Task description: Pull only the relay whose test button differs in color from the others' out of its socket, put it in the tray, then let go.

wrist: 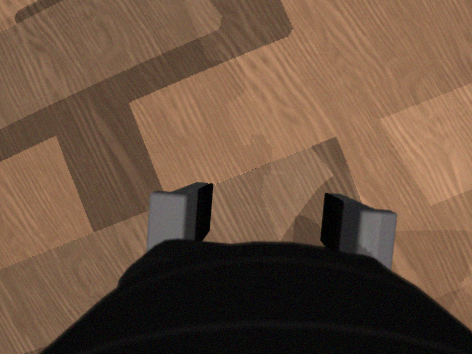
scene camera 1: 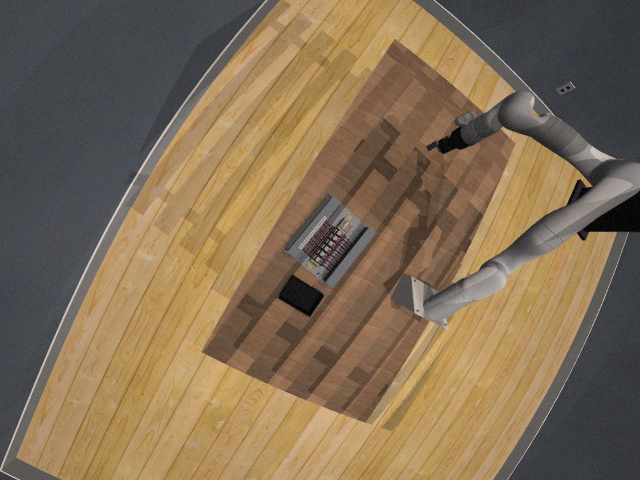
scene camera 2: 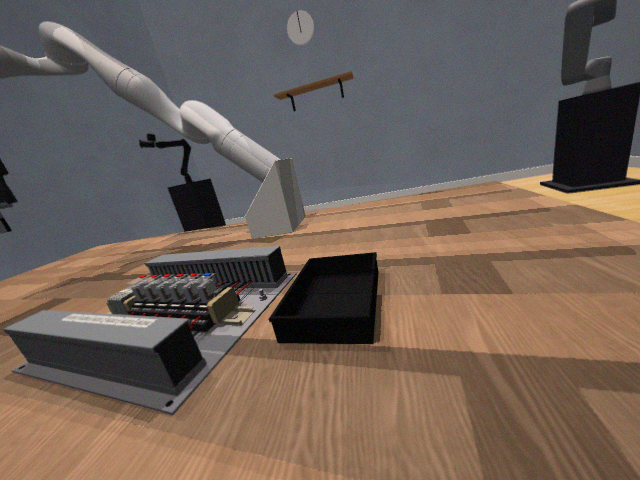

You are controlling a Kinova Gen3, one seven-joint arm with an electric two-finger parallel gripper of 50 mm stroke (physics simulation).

same spot on black tray: point(scene camera 2: 342, 294) = point(scene camera 1: 302, 297)
same spot on grey panel plate: point(scene camera 2: 214, 344) = point(scene camera 1: 301, 257)
